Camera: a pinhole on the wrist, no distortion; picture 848 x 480 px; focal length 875.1 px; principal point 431.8 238.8 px. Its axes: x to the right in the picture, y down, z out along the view. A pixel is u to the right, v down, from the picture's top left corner.
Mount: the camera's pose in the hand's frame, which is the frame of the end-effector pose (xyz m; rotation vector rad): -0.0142 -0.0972 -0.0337 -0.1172 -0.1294 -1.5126
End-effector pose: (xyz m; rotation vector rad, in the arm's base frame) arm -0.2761 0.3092 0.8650 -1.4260 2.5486 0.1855
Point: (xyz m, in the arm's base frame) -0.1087 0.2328 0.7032
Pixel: outside the picture
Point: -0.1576 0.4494 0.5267
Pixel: 417.1 84.4
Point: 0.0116 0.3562 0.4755
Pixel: 819.8 77.9
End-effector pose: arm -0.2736 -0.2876 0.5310 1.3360 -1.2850 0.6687
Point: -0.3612 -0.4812 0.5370
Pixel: 93.8 460.3
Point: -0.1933 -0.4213 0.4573
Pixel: 740.2 273.0
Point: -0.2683 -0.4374 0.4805
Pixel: 358.5 319.6
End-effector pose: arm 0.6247 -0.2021 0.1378 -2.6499 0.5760 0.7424
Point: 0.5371 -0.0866 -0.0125
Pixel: 327.7 236.9
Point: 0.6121 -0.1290 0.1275
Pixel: 118.9 148.1
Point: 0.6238 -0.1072 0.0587
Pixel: 383.2 436.8
